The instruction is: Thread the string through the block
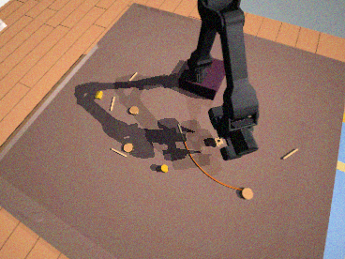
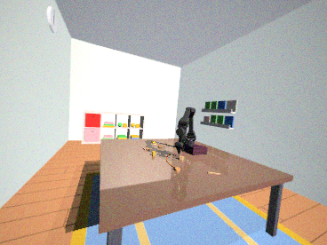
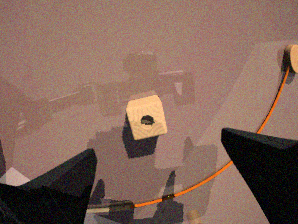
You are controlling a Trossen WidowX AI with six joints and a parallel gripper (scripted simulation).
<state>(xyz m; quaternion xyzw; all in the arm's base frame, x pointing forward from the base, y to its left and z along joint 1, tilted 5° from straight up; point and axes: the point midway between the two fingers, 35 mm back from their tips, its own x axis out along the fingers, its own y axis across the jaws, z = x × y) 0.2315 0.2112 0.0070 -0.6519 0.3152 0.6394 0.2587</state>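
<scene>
The small wooden block is 1 cm behind my gripper tip and 5 cm below it. Also, from my gripper tip: yellow cylinder: 19 cm ahead, 13 cm to the right, 4 cm below; then thin wooden stick: 3 cm ahead, 14 cm to the right, 6 cm below; then yellow cube: 5 cm ahead, 60 cm to the right, 5 cm below.
</scene>
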